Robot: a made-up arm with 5 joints.
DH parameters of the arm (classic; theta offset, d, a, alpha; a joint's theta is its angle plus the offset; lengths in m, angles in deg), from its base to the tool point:
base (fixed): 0 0 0.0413 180
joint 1: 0 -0.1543 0.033 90
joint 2: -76.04 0 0.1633 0
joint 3: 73.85 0 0.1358 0
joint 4: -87.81 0.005 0 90
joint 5: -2.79 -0.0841 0 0
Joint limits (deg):
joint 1: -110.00..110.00
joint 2: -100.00..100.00
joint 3: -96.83..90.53
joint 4: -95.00..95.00
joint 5: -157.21..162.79
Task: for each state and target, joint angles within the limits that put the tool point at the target. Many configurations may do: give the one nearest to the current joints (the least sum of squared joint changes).
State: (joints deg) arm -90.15 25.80 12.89 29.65 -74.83
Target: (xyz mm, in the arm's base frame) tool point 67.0 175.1 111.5
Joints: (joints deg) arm -80.03 13.35 39.78 48.24 -74.83
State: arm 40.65 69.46 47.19 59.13 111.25
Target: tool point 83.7 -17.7 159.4
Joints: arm 28.91 73.92 74.25 95.00 111.25
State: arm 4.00 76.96 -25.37 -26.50 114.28
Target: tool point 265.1 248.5 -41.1
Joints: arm -47.14 87.36 -27.50 -24.54 114.28
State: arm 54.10 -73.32 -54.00 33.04 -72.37
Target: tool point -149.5 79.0 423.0
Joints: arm 21.10 -73.62 -55.07 32.12 -72.37
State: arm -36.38 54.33 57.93 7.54 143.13
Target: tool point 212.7 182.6 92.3
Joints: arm -45.67 25.44 35.18 -1.08 143.13
